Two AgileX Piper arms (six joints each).
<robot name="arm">
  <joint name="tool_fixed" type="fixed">
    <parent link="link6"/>
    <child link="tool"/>
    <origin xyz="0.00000 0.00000 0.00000"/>
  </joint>
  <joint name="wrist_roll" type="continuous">
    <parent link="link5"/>
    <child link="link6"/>
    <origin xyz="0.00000 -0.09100 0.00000" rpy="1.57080 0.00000 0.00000"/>
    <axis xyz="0 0 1"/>
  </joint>
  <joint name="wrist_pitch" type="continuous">
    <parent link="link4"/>
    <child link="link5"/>
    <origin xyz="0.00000 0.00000 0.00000" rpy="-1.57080 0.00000 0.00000"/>
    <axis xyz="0 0 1"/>
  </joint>
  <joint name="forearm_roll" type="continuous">
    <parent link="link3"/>
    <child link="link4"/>
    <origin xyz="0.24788 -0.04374 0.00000" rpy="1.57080 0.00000 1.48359"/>
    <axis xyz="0 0 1"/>
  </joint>
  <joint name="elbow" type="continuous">
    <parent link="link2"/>
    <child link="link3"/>
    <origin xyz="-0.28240 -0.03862 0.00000"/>
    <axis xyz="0 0 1"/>
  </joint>
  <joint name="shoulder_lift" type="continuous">
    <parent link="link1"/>
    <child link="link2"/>
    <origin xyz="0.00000 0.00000 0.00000" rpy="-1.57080 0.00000 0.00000"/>
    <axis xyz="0 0 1"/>
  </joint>
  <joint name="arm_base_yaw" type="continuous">
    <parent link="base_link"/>
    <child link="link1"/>
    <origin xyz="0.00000 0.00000 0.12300"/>
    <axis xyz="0 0 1"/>
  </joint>
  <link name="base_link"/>
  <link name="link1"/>
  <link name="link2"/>
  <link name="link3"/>
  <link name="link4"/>
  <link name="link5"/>
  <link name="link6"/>
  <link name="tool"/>
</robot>
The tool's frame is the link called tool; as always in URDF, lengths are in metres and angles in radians. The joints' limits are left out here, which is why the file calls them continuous.
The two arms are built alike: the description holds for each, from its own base.
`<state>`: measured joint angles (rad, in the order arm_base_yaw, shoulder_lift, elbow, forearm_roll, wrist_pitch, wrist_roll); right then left.
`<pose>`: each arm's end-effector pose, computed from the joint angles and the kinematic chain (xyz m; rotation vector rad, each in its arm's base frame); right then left.
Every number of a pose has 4 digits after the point. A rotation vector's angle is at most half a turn.
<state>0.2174 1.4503 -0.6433 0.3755 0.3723 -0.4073 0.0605 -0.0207 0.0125 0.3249 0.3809 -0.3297</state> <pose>0.2423 0.0660 0.1802 -0.4043 2.6115 0.2313 0.0508 0.0139 0.1777 -0.1633 1.8310 0.1330</pose>
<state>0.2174 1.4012 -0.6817 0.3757 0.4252 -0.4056 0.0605 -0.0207 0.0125 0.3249 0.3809 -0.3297</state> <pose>0.2430 0.0678 0.2002 -0.4152 2.5713 0.2540 0.0508 0.0139 0.1777 -0.1633 1.8310 0.1330</pose>
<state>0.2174 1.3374 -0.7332 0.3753 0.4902 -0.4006 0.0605 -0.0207 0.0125 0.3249 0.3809 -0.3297</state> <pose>0.2419 0.0695 0.2275 -0.4272 2.5144 0.2799 0.0508 0.0139 0.1777 -0.1633 1.8310 0.1330</pose>
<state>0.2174 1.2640 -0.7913 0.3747 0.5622 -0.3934 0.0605 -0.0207 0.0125 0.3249 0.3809 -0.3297</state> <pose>0.2369 0.0705 0.2592 -0.4410 2.4477 0.3054 0.0508 0.0139 0.1777 -0.1633 1.8310 0.1330</pose>
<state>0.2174 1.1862 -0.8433 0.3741 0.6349 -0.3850 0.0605 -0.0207 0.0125 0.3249 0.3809 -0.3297</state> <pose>0.2264 0.0702 0.2900 -0.4560 2.3836 0.3279 0.0508 0.0139 0.1777 -0.1633 1.8310 0.1330</pose>
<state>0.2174 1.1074 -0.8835 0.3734 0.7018 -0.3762 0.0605 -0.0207 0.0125 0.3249 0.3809 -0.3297</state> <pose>0.2113 0.0686 0.3168 -0.4704 2.3252 0.3454 0.0508 0.0139 0.1777 -0.1633 1.8310 0.1330</pose>
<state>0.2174 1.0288 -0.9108 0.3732 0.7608 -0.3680 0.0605 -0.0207 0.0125 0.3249 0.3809 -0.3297</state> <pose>0.1931 0.0661 0.3387 -0.4835 2.2730 0.3587 0.0508 0.0139 0.1777 -0.1633 1.8310 0.1330</pose>
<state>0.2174 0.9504 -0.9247 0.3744 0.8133 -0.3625 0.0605 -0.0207 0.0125 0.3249 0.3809 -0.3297</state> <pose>0.1729 0.0629 0.3550 -0.4974 2.2278 0.3692 0.0508 0.0139 0.1777 -0.1633 1.8310 0.1330</pose>
